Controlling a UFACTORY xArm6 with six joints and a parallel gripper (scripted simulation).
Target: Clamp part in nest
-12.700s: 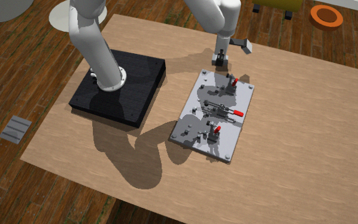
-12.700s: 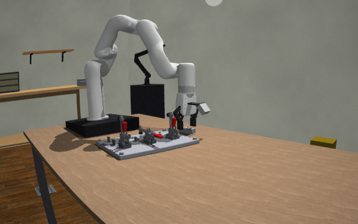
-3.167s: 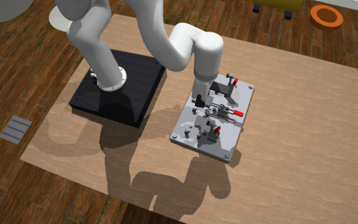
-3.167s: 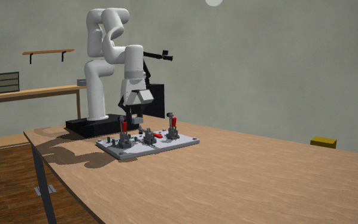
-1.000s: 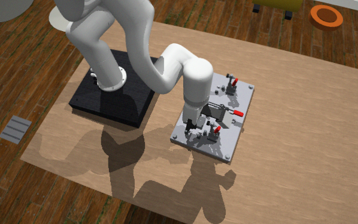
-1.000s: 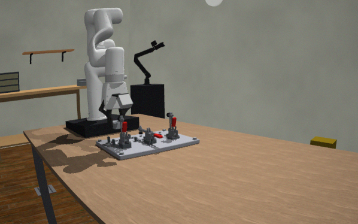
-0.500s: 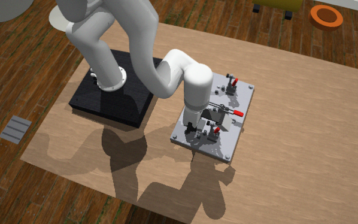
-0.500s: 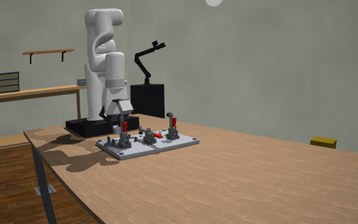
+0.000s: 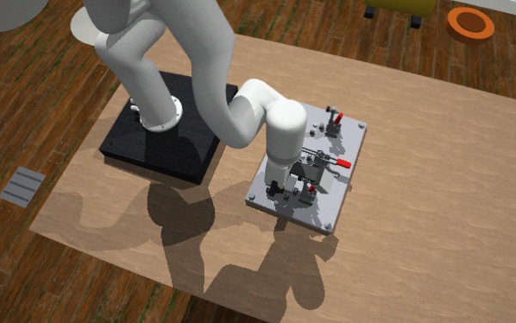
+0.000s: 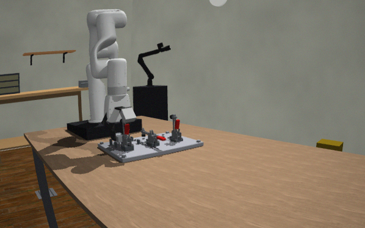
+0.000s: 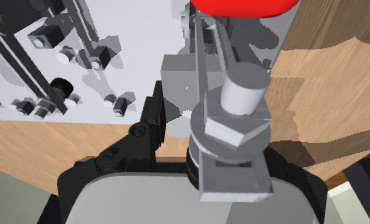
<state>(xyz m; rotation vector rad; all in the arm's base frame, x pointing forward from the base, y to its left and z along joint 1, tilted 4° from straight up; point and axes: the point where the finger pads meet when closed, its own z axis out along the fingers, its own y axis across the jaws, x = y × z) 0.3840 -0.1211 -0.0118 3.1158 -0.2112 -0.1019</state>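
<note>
My hand is 7 cm short of the clamp, 1 cm to the left of it and 1 cm below it. From my hand the other things lie so: fixture plate (6 cm ahead, 10 cm to the left, 5 cm below); grey block (1 cm below).
</note>
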